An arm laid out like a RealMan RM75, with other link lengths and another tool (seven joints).
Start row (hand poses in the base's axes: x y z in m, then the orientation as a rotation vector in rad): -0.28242, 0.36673, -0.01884, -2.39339, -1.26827, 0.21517
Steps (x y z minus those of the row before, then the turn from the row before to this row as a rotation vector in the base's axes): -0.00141, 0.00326, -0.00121, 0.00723, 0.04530, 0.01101; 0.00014, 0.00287, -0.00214, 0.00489, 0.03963, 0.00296; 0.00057, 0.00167, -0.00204, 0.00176, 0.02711, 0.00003; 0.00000, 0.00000, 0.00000, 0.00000, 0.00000, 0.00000; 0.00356, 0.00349, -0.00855, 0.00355, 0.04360, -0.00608; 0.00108, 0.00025, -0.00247, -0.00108, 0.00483, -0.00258; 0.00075, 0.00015, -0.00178, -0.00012, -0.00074, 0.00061; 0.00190, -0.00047, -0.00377, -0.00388, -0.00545, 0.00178; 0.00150, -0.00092, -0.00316, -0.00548, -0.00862, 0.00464; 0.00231, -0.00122, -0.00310, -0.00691, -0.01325, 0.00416; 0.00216, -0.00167, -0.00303, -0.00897, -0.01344, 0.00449; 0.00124, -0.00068, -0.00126, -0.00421, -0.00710, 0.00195; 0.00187, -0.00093, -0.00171, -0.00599, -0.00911, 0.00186; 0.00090, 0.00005, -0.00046, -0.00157, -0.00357, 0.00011; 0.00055, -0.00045, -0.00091, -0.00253, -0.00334, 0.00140; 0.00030, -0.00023, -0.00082, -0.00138, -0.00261, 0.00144; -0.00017, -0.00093, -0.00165, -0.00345, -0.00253, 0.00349
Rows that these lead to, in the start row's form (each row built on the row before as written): -0.28383, 0.36999, -0.02005, -2.36247, -1.25993, 0.26612; -0.28369, 0.37286, -0.02219, -2.33986, -1.24442, 0.30893; -0.28312, 0.37453, -0.02423, -2.32652, -1.23147, 0.33832; -0.28312, 0.37453, -0.02423, -2.32652, -1.23147, 0.33832; -0.27956, 0.37802, -0.03278, -2.30719, -1.20303, 0.38245; -0.27848, 0.37827, -0.03525, -2.30724, -1.19769, 0.38762; -0.27773, 0.37842, -0.03703, -2.30737, -1.19878, 0.38710; -0.27583, 0.37795, -0.04080, -2.31223, -1.20380, 0.38434; -0.27433, 0.37703, -0.04396, -2.31840, -1.21390, 0.38015; -0.27202, 0.37581, -0.04706, -2.32811, -1.22575, 0.37156; -0.26986, 0.37414, -0.05009, -2.33942, -1.23829, 0.36423; -0.26862, 0.37346, -0.05135, -2.34516, -1.24436, 0.35982; -0.26675, 0.37253, -0.05306, -2.35335, -1.25143, 0.35433; -0.26585, 0.37258, -0.05352, -2.35624, -1.25337, 0.35142; -0.26530, 0.37213, -0.05443, -2.35912, -1.25688, 0.34986; -0.26500, 0.37190, -0.05525, -2.36068, -1.25998, 0.34832; -0.26517, 0.37097, -0.05690, -2.36280, -1.26578, 0.34899
